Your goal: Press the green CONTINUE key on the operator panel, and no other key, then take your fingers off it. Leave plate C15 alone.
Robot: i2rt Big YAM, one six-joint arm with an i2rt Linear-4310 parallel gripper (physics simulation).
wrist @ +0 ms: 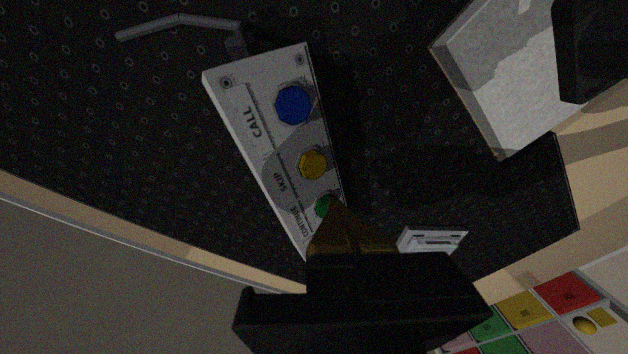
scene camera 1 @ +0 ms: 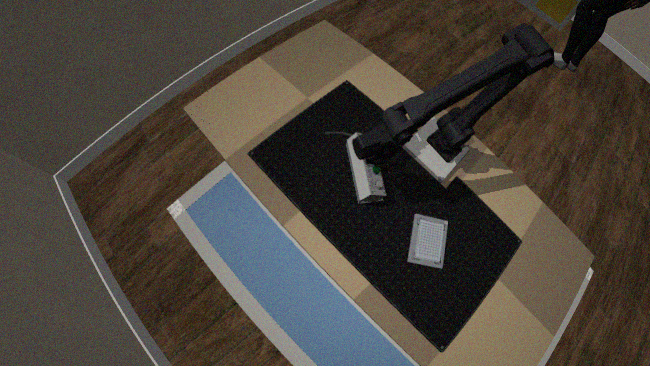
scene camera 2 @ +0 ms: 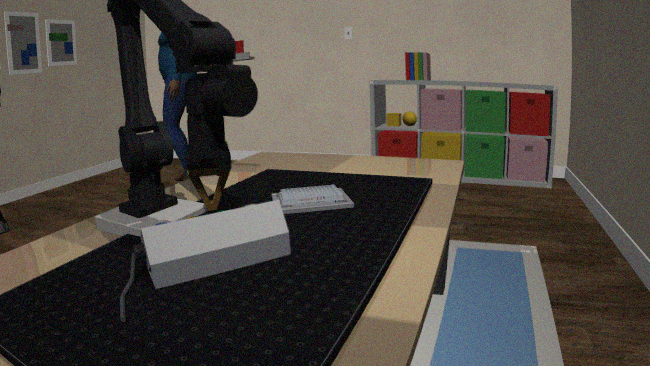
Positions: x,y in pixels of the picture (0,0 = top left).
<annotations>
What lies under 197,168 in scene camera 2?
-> My gripper.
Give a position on a blue CALL button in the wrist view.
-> At 293,105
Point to a white well plate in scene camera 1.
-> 430,234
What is my gripper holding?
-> Nothing.
</annotations>
